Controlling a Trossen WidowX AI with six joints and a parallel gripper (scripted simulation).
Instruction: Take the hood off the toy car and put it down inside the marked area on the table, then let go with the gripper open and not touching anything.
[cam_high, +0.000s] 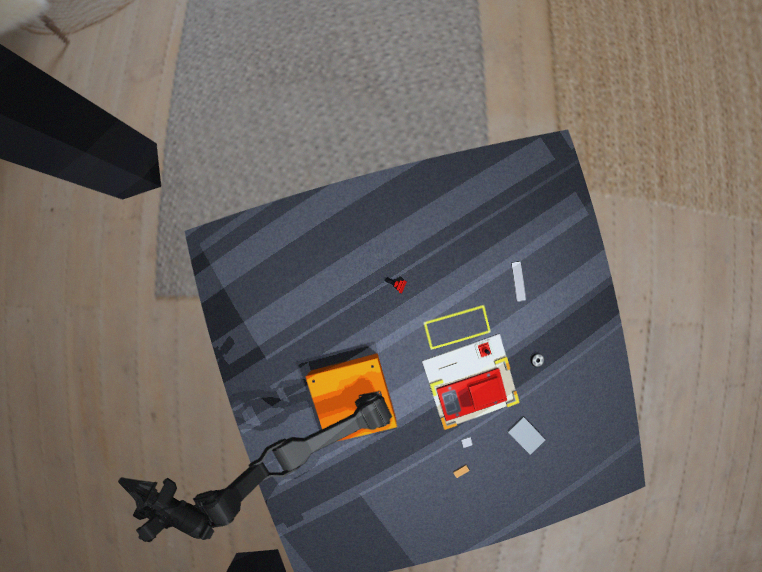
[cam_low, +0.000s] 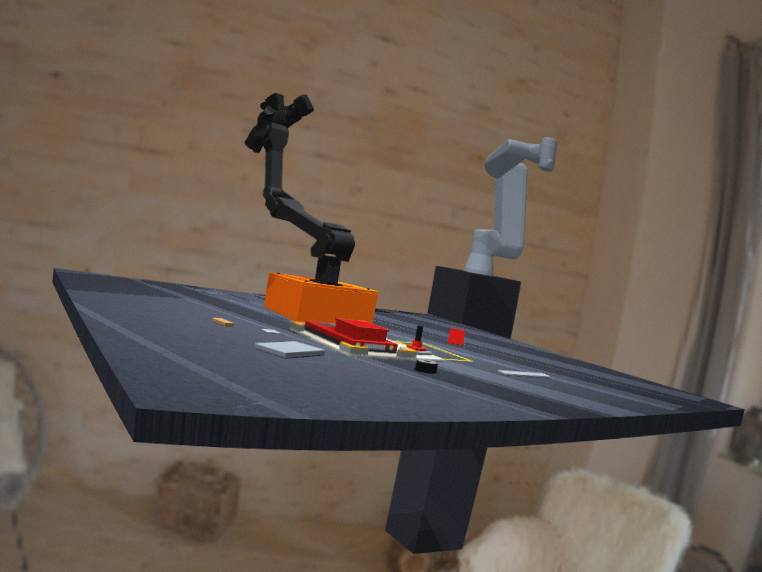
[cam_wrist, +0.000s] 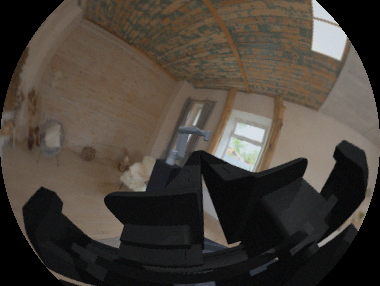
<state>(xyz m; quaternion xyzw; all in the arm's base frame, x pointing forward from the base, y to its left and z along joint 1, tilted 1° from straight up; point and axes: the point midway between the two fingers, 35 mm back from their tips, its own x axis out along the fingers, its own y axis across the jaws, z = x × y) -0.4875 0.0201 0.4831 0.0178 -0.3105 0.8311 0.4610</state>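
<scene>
Right now my gripper tip is 850 mm short of the hood, 100 mm to the left of it and 540 mm above it. Round my gripper tip: small wheel: 1040 mm ahead, 50 mm to the right, 570 mm below.
</scene>
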